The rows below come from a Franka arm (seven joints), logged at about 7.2 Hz.
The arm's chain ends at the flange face. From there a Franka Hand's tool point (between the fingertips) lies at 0.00 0.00 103.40 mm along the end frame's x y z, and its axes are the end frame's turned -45 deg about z.
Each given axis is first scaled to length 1.
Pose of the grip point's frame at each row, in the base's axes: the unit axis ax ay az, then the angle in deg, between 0 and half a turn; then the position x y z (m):
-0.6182 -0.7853 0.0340 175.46 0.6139 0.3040 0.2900
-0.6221 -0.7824 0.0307 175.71 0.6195 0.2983 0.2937
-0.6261 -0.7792 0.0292 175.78 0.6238 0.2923 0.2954
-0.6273 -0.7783 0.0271 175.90 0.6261 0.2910 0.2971
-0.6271 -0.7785 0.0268 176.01 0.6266 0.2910 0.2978
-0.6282 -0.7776 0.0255 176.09 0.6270 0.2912 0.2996
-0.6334 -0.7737 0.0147 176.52 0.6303 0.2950 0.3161
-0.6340 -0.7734 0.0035 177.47 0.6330 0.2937 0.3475
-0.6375 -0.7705 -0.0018 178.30 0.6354 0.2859 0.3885
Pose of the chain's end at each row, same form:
-0.8712 -0.4887 0.0466 177.30 0.6247 0.3045 0.3928
-0.8737 -0.4845 0.0427 177.38 0.6295 0.2984 0.3966
-0.8763 -0.4801 0.0411 177.38 0.6335 0.2922 0.3983
-0.8771 -0.4788 0.0387 177.40 0.6354 0.2907 0.4001
-0.8769 -0.4791 0.0381 177.49 0.6357 0.2908 0.4008
-0.8777 -0.4779 0.0366 177.51 0.6358 0.2909 0.4026
-0.8811 -0.4723 0.0252 177.43 0.6371 0.2934 0.4193
-0.8816 -0.4719 0.0117 177.82 0.6370 0.2914 0.4508
-0.8838 -0.4679 0.0040 178.35 0.6375 0.2837 0.4919

